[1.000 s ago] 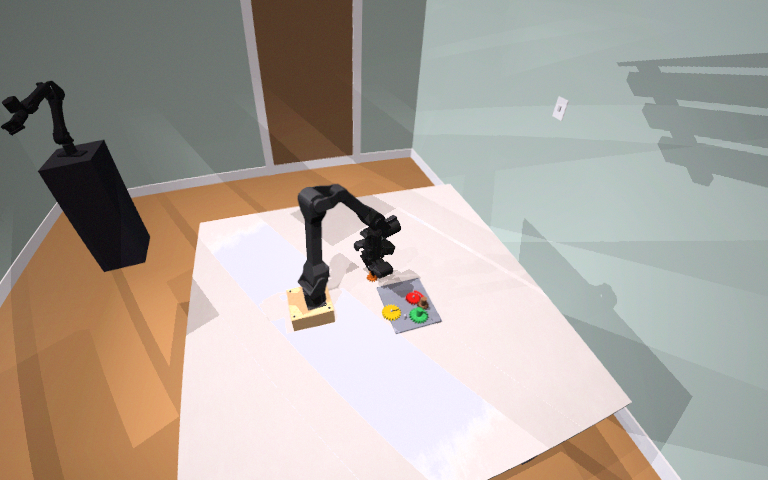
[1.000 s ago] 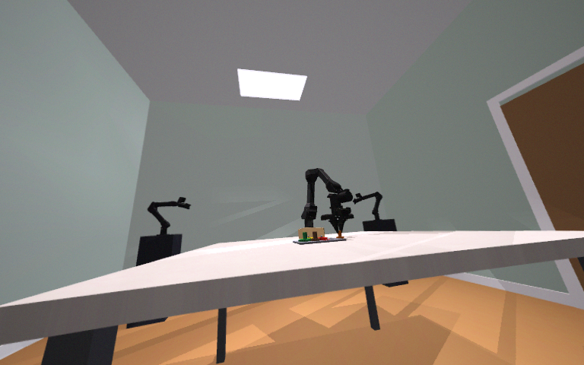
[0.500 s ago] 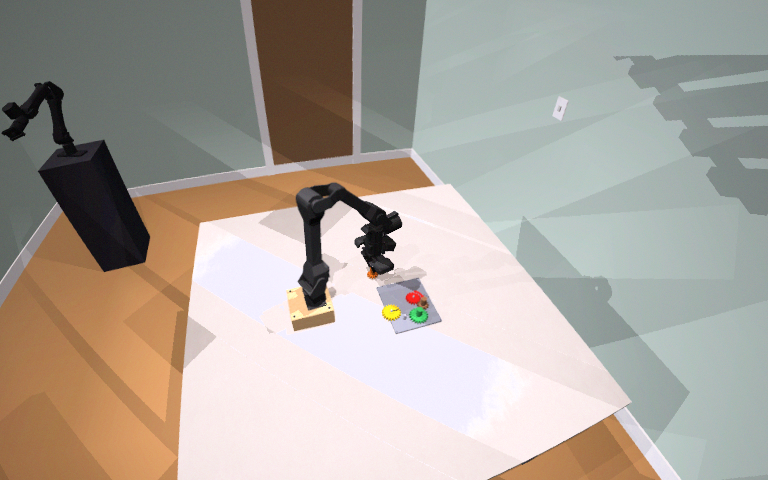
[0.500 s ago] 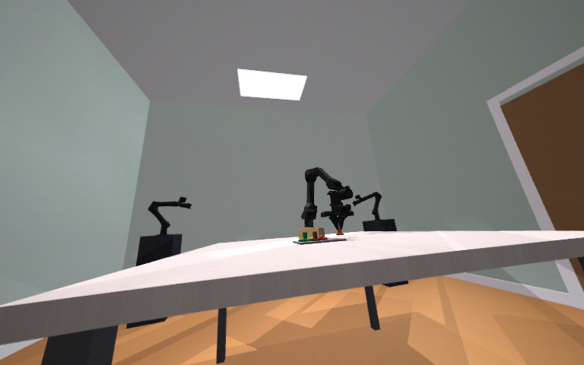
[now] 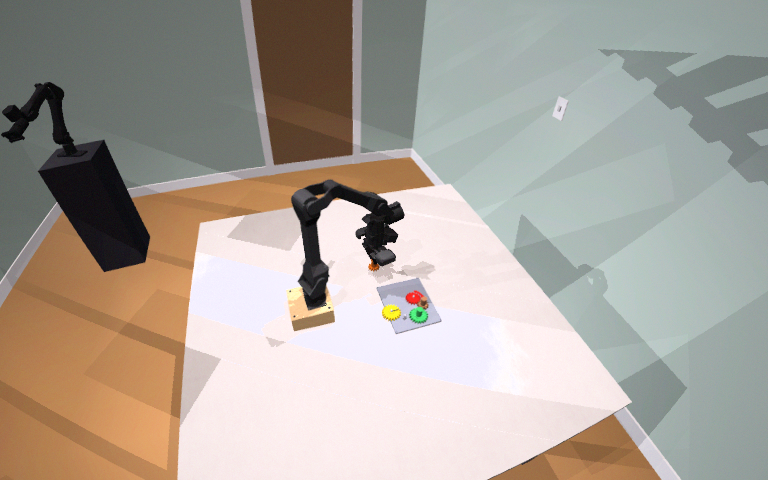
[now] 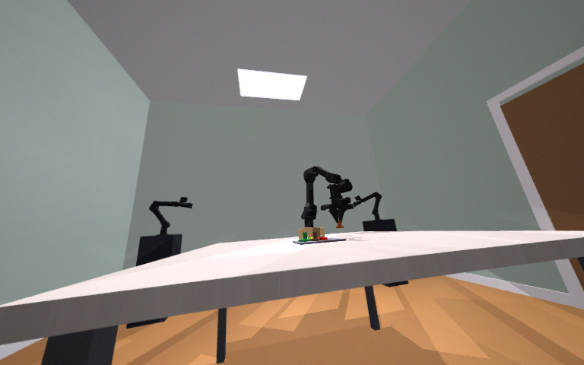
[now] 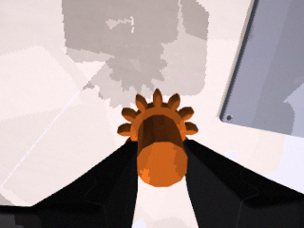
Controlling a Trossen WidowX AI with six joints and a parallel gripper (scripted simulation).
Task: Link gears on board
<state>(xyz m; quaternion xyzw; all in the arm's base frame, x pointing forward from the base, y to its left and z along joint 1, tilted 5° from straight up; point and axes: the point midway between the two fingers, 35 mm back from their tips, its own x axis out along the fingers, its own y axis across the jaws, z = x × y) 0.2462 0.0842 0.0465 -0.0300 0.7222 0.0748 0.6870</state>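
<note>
My gripper tip is now 70 mm short of the green gear, 230 mm to the left of it and 60 mm above it. From my gripper tip the other things lie so: red gear: 90 mm ahead, 150 mm to the right, 70 mm below; then small orange gear: 10 mm below; then grey board: 70 mm ahead, 160 mm to the right, 80 mm below.
</note>
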